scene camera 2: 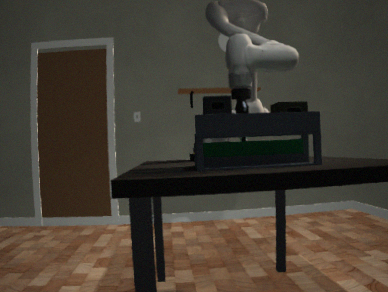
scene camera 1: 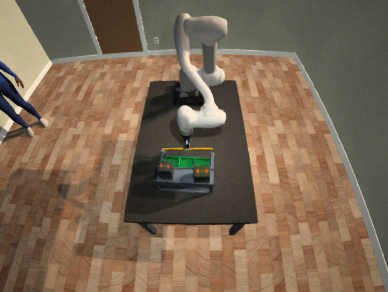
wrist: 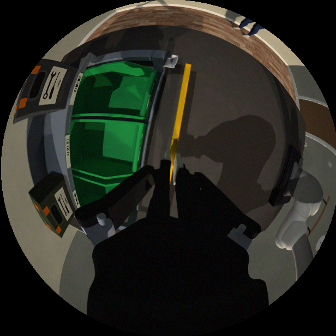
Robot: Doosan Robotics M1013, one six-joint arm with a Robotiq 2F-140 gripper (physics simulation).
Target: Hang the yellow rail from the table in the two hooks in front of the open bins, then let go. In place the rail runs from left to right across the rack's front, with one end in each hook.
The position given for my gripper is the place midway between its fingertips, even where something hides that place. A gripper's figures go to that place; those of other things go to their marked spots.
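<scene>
Distances from the lens: my gripper (wrist: pixel 171 158), 20 cm from the lens; an olive box (wrist: pixel 50 197), 24 cm from the lens.
</scene>
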